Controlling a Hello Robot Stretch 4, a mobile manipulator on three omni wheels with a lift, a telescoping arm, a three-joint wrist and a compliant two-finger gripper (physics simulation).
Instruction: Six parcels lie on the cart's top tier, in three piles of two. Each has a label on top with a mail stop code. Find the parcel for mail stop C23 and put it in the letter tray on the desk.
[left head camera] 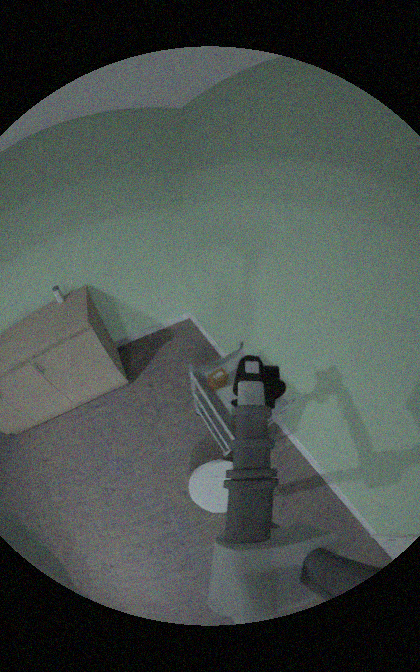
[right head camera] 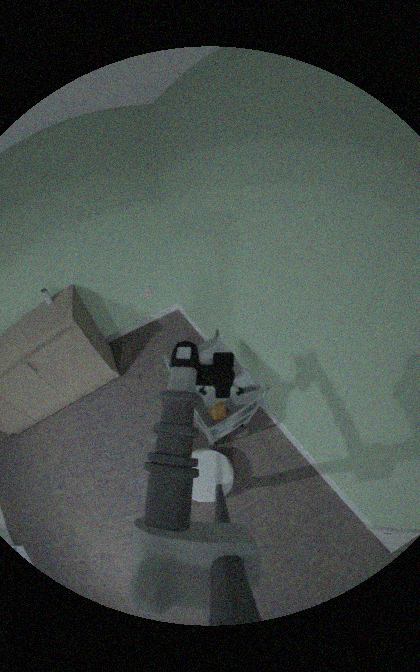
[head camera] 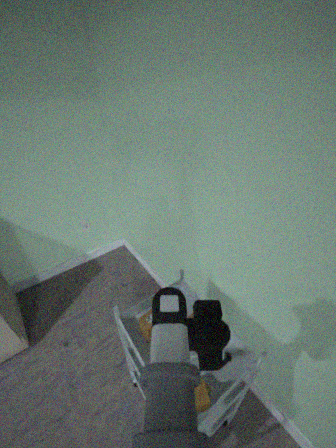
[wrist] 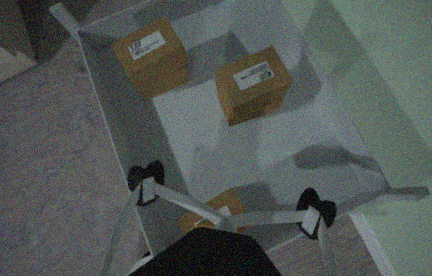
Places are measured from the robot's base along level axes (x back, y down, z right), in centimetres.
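Pixels of known places: gripper, fingertip midpoint: (wrist: 229, 189).
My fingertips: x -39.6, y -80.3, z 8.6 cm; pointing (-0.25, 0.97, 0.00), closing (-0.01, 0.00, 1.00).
Ahead of a thing's pixels: the offset from my fingertips to its top centre.
My gripper (wrist: 229, 189) (right head camera: 221, 391) is open, its two fingertips wide apart above the near part of the cart's top tier (wrist: 120, 105) (head camera: 129, 345). Nothing is between them at their height. In the wrist view, one pile of brown parcels @[dx -17.9, dy +6.8, dz -15.3 cm] (wrist: 151, 60) (head camera: 145, 325) (left head camera: 217, 378) stands at the far left corner, and another brown pile @[dx -15.7, dy +6.8, dz +0.5 cm] (wrist: 252, 82) stands right of it. A third brown parcel (wrist: 232, 200) (head camera: 202, 396) (right head camera: 218, 411) lies below the gripper, mostly hidden by the gripper body and fingers. The labels are too dim and blurred to read surely. The letter tray and desk do not show.
A wooden cabinet (left head camera: 75, 365) (right head camera: 60, 370) with a small cylinder (left head camera: 58, 295) (right head camera: 47, 296) on top stands at the left. Green walls meet in the corner behind the cart, one close along its right side. A round white object (left head camera: 210, 487) (right head camera: 207, 480) is beside the cart's near end.
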